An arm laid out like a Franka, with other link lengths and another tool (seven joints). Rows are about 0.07 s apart.
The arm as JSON. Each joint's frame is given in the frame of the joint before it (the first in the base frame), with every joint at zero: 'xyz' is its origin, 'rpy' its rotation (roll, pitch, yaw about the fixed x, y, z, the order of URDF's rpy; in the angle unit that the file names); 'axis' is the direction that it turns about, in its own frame. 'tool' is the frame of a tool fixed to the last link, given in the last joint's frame.
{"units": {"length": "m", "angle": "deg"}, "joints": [
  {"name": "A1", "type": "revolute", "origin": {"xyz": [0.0, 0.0, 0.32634], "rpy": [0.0, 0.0, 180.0]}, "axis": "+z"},
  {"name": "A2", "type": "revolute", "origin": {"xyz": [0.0, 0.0, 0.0], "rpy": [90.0, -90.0, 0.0]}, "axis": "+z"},
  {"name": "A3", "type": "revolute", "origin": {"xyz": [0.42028, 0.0, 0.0], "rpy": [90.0, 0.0, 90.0]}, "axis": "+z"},
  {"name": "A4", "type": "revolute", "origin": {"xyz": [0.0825, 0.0, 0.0], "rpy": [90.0, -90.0, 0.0]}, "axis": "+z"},
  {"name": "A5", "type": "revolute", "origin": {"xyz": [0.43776, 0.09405, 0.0], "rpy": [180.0, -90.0, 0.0]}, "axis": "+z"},
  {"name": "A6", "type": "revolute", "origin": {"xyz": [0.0, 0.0, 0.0], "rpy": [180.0, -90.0, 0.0]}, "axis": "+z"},
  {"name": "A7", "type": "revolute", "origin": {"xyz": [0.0, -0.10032, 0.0], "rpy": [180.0, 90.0, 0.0]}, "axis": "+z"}
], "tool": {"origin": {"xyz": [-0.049, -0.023, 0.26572], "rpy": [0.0, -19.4, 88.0]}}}
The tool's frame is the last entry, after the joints.
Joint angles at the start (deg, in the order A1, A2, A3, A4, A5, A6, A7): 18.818, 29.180, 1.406, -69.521, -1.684, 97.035, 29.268
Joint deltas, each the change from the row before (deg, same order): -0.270, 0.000, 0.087, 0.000, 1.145, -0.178, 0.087; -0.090, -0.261, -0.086, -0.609, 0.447, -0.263, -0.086; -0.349, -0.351, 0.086, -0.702, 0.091, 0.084, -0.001; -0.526, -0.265, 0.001, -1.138, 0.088, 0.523, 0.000; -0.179, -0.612, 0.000, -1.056, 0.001, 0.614, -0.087; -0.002, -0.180, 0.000, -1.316, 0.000, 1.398, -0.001; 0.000, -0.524, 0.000, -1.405, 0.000, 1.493, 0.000; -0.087, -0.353, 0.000, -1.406, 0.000, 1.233, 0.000; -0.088, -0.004, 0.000, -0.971, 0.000, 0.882, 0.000
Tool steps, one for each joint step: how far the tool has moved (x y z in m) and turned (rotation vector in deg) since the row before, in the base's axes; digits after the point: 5 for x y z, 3 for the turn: -0.00191, 0.00198, -0.00082, 1.040, 0.567, -0.455; -0.00398, -0.00158, -0.00217, 0.167, 0.710, -0.139; -0.00202, -0.00414, -0.00132, 0.027, 0.292, -0.280; -0.00089, -0.00716, -0.00586, -0.038, 0.357, -0.533; -0.00181, -0.00306, -0.00045, 0.047, -0.165, -0.088; 0.00026, 0.00019, -0.00783, 0.080, -0.250, -0.004; -0.00026, 0.00006, -0.00396, 0.184, -0.583, -0.003; -0.00105, -0.00143, -0.00645, 0.049, -0.173, -0.087; -0.00037, -0.00126, -0.00760, -0.028, 0.080, -0.088
